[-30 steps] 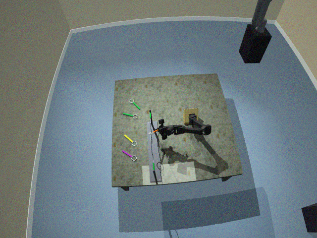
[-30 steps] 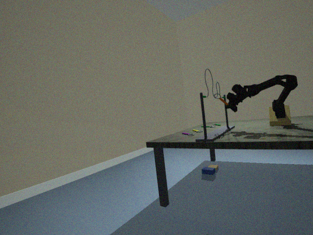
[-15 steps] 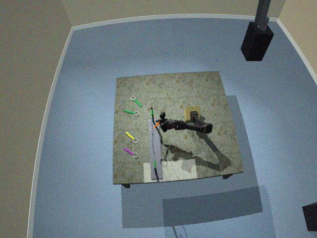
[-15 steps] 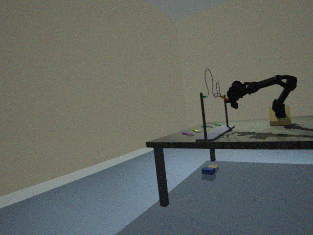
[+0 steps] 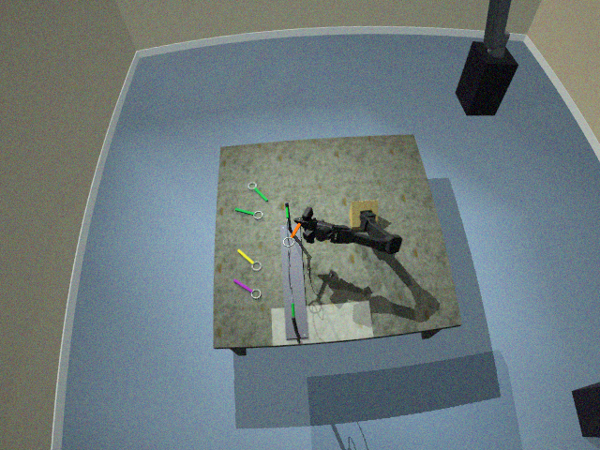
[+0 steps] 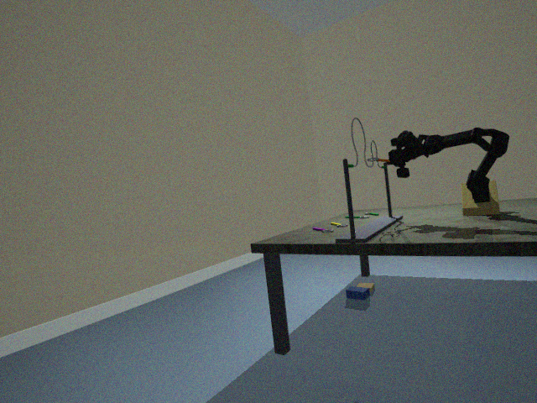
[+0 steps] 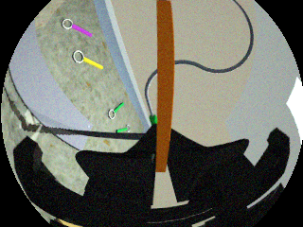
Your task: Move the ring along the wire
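Now: gripper tip 90 mm to the right of the orange-handled ring, 20 mm below it and 10 mm short of it.
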